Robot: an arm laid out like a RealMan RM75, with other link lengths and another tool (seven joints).
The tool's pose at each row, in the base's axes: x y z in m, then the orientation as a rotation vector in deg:
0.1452 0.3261 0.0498 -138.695 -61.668 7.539
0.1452 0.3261 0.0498 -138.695 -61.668 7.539
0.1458 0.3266 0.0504 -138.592 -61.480 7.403
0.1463 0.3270 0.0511 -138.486 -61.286 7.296
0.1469 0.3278 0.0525 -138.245 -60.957 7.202
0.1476 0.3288 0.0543 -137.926 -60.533 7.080
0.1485 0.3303 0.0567 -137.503 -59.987 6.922
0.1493 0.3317 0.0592 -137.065 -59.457 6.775
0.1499 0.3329 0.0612 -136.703 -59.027 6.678
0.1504 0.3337 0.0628 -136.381 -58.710 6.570
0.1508 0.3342 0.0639 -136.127 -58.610 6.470
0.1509 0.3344 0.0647 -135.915 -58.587 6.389
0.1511 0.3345 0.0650 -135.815 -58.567 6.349
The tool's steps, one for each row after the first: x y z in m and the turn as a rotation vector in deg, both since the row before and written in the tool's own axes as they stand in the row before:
0.0000 0.0000 0.0000 0.000 0.000 0.000
0.0008 -0.0002 -0.0005 0.119 0.177 0.061
0.0007 -0.0002 -0.0006 0.130 0.160 0.069
0.0011 -0.0007 -0.0011 0.295 0.231 0.113
0.0014 -0.0010 -0.0014 0.387 0.300 0.144
0.0020 -0.0014 -0.0017 0.508 0.391 0.182
0.0018 -0.0015 -0.0018 0.518 0.383 0.171
0.0015 -0.0013 -0.0014 0.431 0.298 0.141
0.0011 -0.0009 -0.0012 0.356 0.258 0.080
0.0008 -0.0006 -0.0008 0.229 0.165 -0.036
0.0003 -0.0005 -0.0006 0.172 0.116 -0.068
0.0003 -0.0001 -0.0003 0.084 0.059 -0.027

